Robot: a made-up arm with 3 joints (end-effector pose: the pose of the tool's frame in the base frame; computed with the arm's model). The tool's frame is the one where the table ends.
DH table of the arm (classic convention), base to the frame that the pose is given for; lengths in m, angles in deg. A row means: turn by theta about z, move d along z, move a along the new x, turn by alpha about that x. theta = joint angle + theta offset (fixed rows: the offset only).
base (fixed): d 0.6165, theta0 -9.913, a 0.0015, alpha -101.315
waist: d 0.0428, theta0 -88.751, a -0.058, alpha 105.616
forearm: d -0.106, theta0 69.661, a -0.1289, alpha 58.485
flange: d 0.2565, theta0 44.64, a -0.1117, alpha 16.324
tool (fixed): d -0.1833, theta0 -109.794, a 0, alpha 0
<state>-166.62 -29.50 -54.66</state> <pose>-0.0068 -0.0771 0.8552 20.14 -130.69 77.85</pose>
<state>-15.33 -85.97 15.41</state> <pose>0.1972 -0.0473 0.3468 69.54 -43.90 26.18</pose>
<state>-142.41 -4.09 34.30</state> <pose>-0.1562 -0.0829 0.7947 -100.64 -140.37 42.24</pose>
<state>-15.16 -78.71 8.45</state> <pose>0.1881 -0.0715 0.3502 65.91 -38.39 23.38</pose>
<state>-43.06 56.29 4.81</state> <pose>-0.0037 -0.0183 0.8382 -80.27 -43.62 22.98</pose>
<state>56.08 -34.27 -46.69</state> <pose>-0.1817 -0.1198 0.4669 40.43 48.90 -53.85</pose>
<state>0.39 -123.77 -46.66</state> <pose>-0.0064 0.1656 0.3504 131.61 25.77 -31.31</pose>
